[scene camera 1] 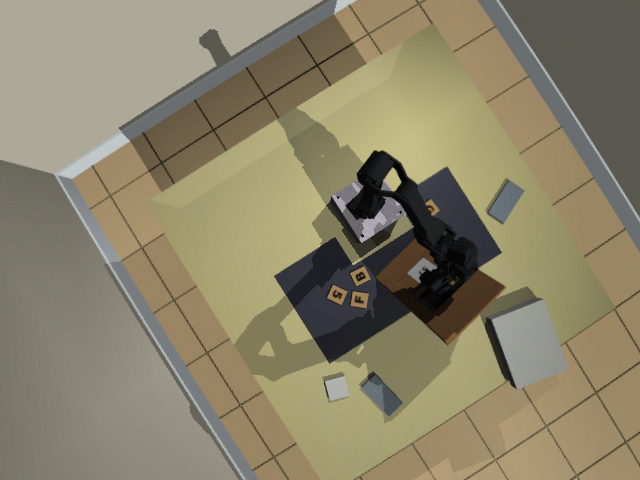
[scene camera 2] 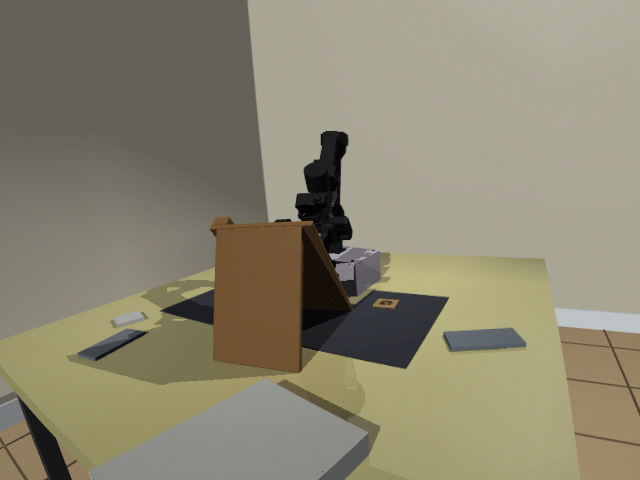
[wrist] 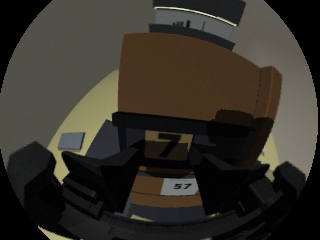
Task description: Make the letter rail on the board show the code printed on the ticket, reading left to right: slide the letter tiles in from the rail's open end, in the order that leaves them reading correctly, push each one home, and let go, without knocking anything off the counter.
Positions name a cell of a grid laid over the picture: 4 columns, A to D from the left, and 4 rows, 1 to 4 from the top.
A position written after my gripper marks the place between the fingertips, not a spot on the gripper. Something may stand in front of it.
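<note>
A dark mat (scene camera 1: C3) is visible to me, also in scene camera 2 (scene camera 2: C3). I see a sloped brown board (scene camera 2: B3), which appears in the wrist view (wrist: C2) and in scene camera 1 (scene camera 1: C3) too. My gripper (scene camera 2: B3) is likewise visible in the wrist view (wrist: C3) and in scene camera 1 (scene camera 1: C3).
</note>
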